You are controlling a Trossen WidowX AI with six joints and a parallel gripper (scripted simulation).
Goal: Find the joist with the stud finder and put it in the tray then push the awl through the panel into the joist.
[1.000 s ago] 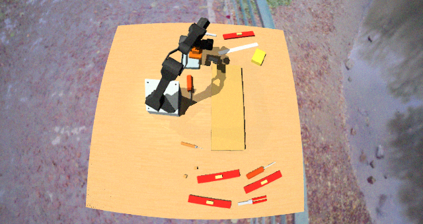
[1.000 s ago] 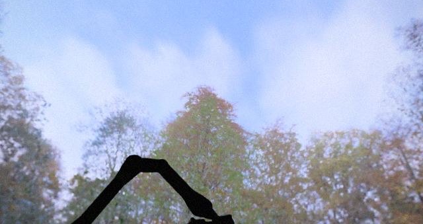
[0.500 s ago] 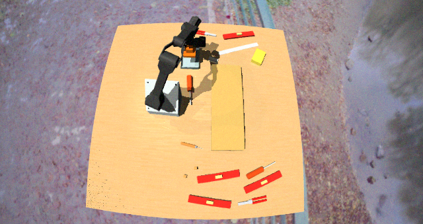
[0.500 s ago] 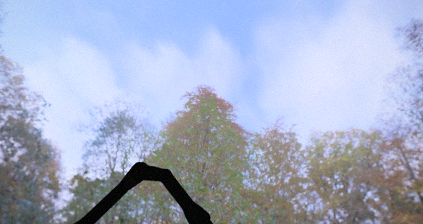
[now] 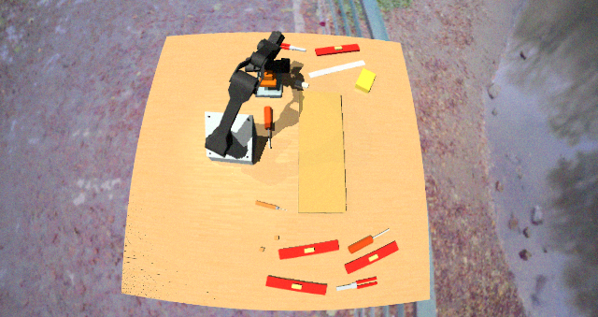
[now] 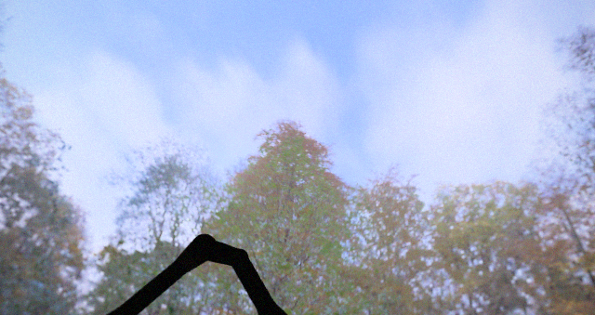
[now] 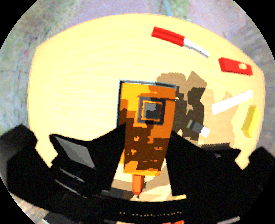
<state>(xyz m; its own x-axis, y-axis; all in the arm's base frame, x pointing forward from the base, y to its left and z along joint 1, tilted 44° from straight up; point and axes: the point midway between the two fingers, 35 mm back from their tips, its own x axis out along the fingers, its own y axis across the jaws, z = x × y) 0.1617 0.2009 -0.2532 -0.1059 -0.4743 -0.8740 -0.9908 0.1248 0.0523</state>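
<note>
The grey tray is 6 cm below my gripper tip and 1 cm to the right of it. From my gripper tip the other things lie so: white ruler 33 cm ahead, 8 cm below, 7 cm to the left; then orange stud finder 2 cm above, 1 cm to the left; then white cylinder 15 cm ahead, 7 cm below, 3 cm to the right.
</note>
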